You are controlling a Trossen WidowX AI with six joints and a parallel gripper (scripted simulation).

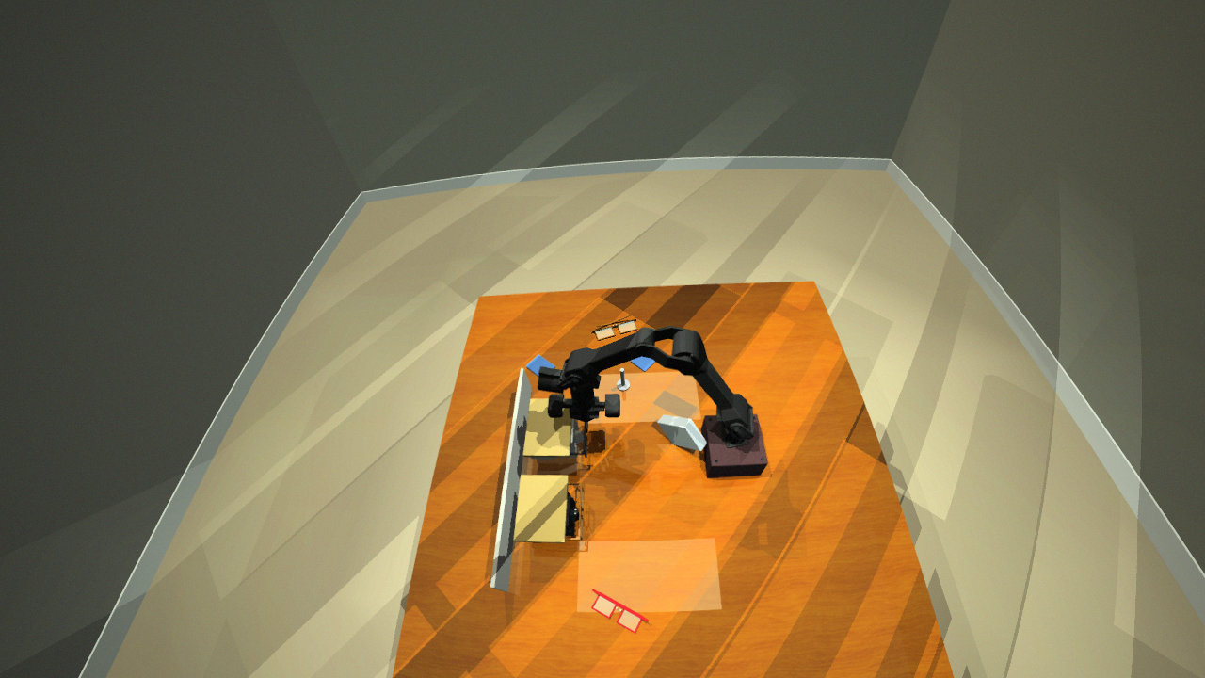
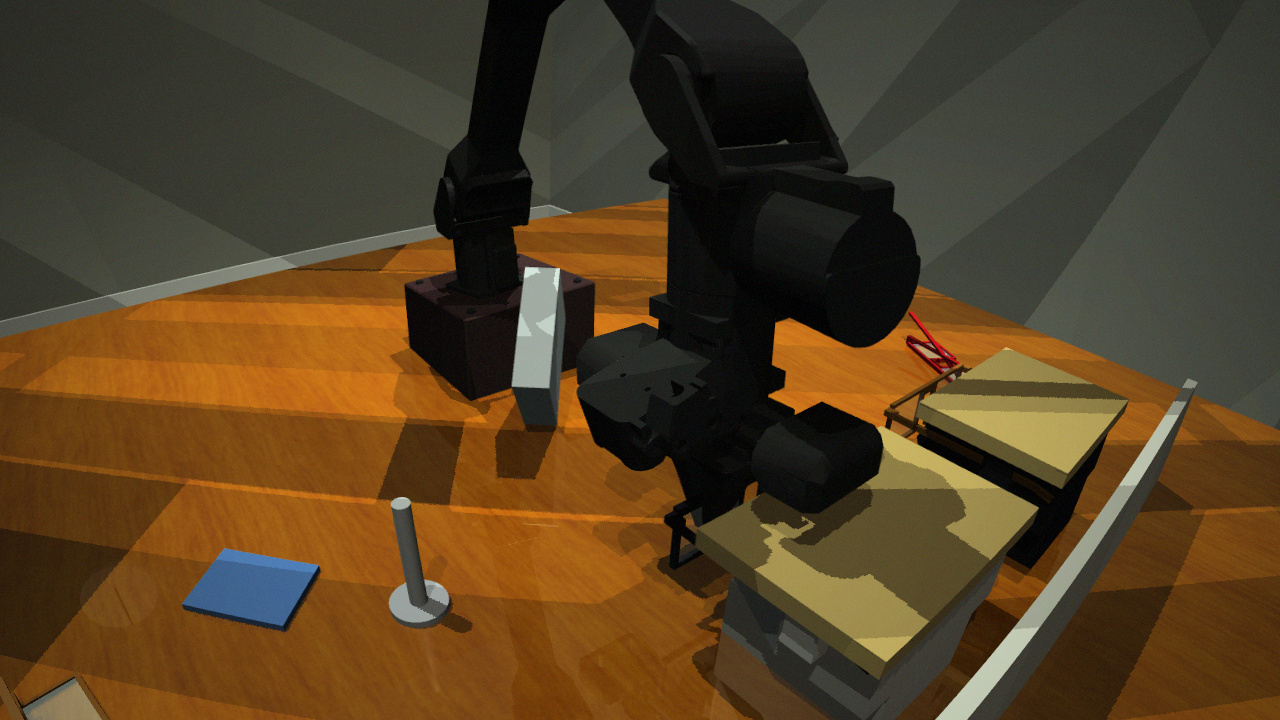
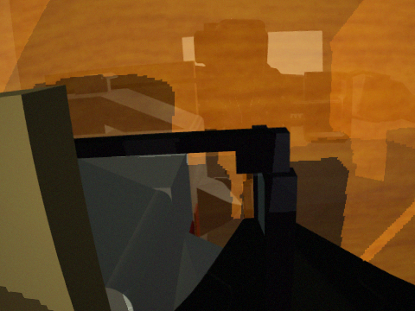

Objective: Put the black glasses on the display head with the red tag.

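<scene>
The pale head is 7 cm ahead of my gripper tip, 3 cm to the left of it and 1 cm below it. Also, from my gripper tip: white rail: 21 cm ahead, 11 cm to the left, 1 cm below; white block: 25 cm behind, 9 cm to the left, 1 cm above; grey post: 13 cm to the right, 13 cm behind, 4 cm below.
</scene>
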